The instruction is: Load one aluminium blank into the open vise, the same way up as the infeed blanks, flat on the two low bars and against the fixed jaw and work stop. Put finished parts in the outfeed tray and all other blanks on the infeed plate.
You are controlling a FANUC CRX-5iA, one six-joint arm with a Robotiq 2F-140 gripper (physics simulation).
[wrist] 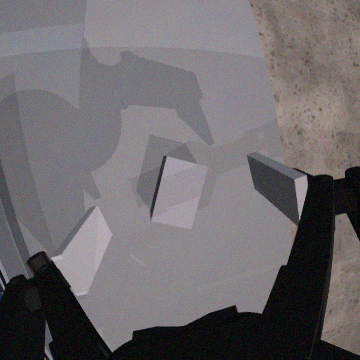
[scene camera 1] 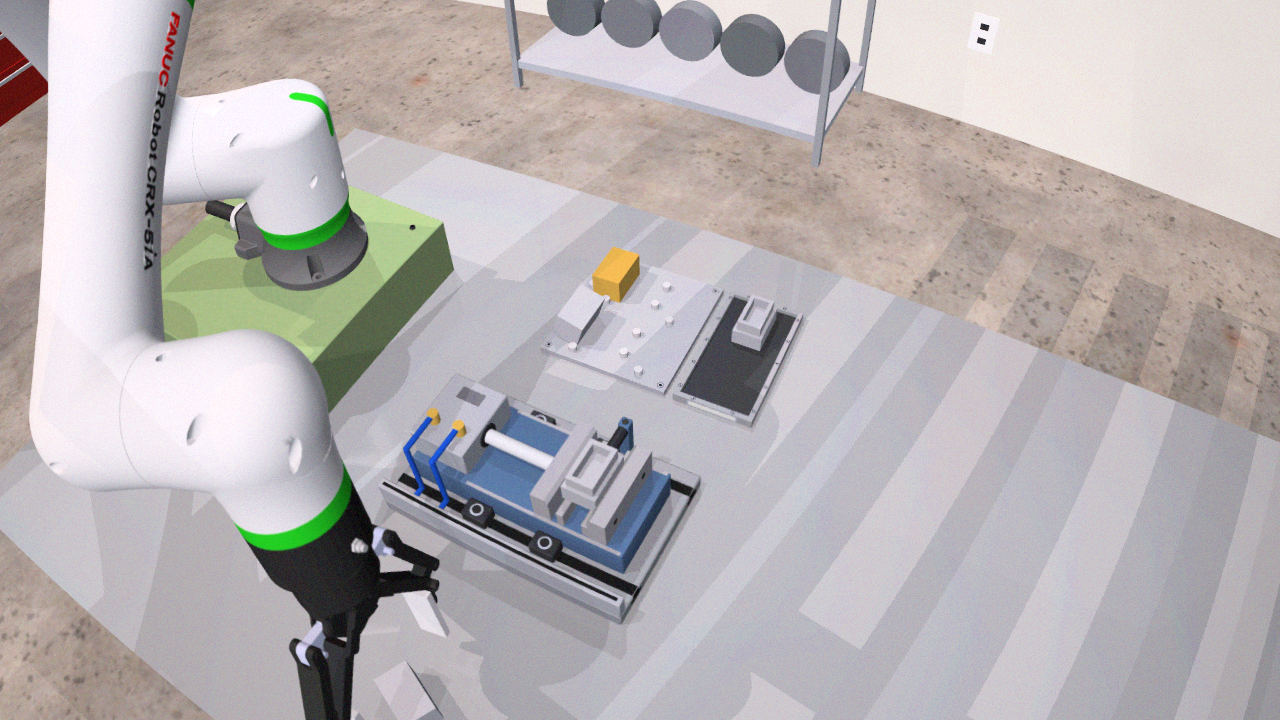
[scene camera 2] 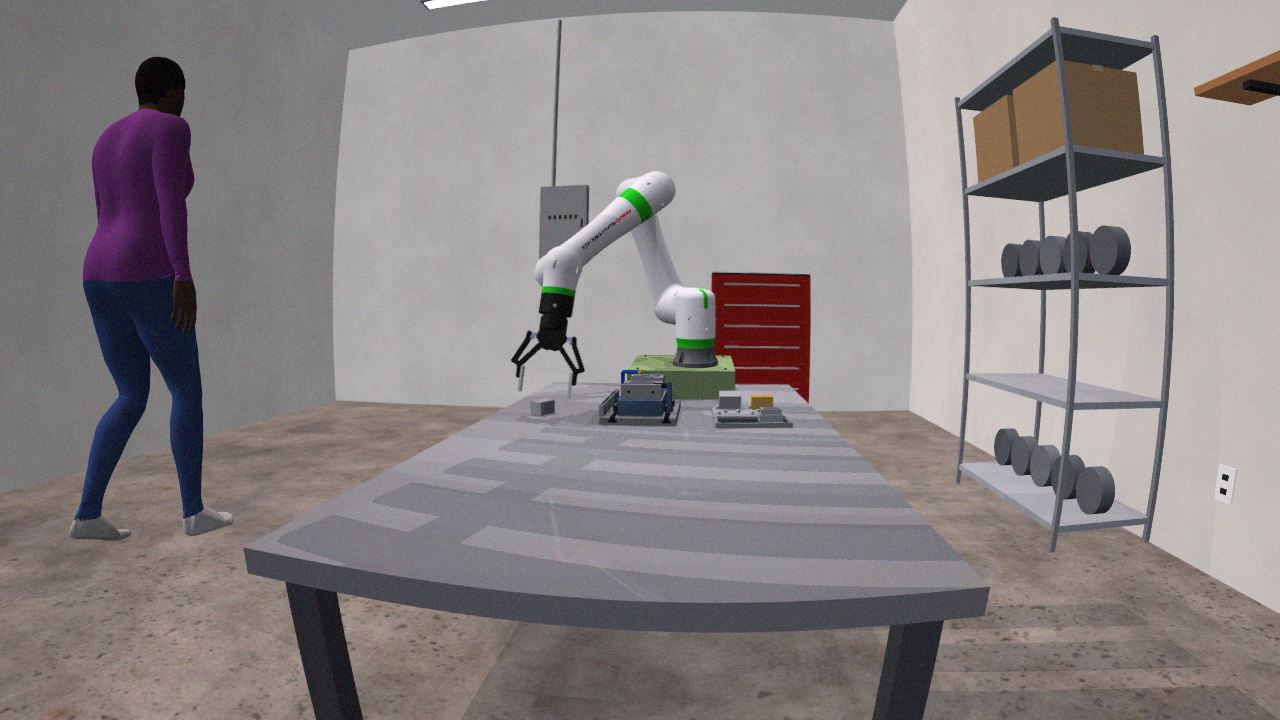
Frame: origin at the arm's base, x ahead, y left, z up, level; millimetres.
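Seen in the pictures: gripper, fingertip midpoint: (wrist: 175,196) (scene camera 1: 403,685) (scene camera 2: 543,394); arm's base at its link origin: (scene camera 1: 315,250) (scene camera 2: 695,364).
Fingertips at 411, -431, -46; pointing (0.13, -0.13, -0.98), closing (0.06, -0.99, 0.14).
Note:
Pixels of each thing's top centre, then the offset from my fingertips to it, as dx, dy, dz. "spot": a spot on its surface instead.
- loose grey block at its top centre: (wrist: 178,193) (scene camera 1: 404,693) (scene camera 2: 542,400) -2, -5, -16
- vise at its top centre: (scene camera 1: 530,448) (scene camera 2: 642,378) +8, +268, +47
- top at a spot on its surface: (scene camera 1: 592,472) spot: +79, +267, +49
- infeed plate at its top centre: (scene camera 1: 634,316) (scene camera 2: 747,411) -2, +552, -44
- orange block at its top centre: (scene camera 1: 615,264) (scene camera 2: 762,395) -48, +598, -8
- plain grey blank at its top centre: (scene camera 1: 577,302) (scene camera 2: 730,391) -59, +508, +3
- outfeed tray at a spot on its surface: (scene camera 1: 759,407) spot: +192, +474, -43
- pocketed part at its top centre: (scene camera 1: 756,311) (scene camera 2: 770,407) +147, +590, -11
My gripper (scene camera 1: 389,667) (scene camera 2: 546,383) (wrist: 175,196) is open and empty, pointing down above a loose grey block (scene camera 1: 407,691) (scene camera 2: 542,407) (wrist: 179,192). In the wrist view the block lies between and beyond the spread finger pads, touching neither. The vise (scene camera 1: 528,452) (scene camera 2: 642,404) has a part with a pocket on top (scene camera 1: 592,472) between its jaws; the low bars are mostly hidden. The infeed plate (scene camera 1: 684,344) carries an orange block (scene camera 1: 615,273) (scene camera 2: 761,402) and a plain grey blank (scene camera 1: 581,313) (scene camera 2: 729,399). The outfeed tray (scene camera 1: 759,407) holds another pocketed part (scene camera 1: 753,322) (scene camera 2: 769,414).
The green robot base (scene camera 1: 389,295) (scene camera 2: 644,380) stands behind the vise. Blue hoses (scene camera 1: 435,470) rise at the vise's near side. The table edge shows right of the block in the wrist view. A person (scene camera 2: 138,197) stands left of the table; a shelf unit (scene camera 2: 1074,358) stands right.

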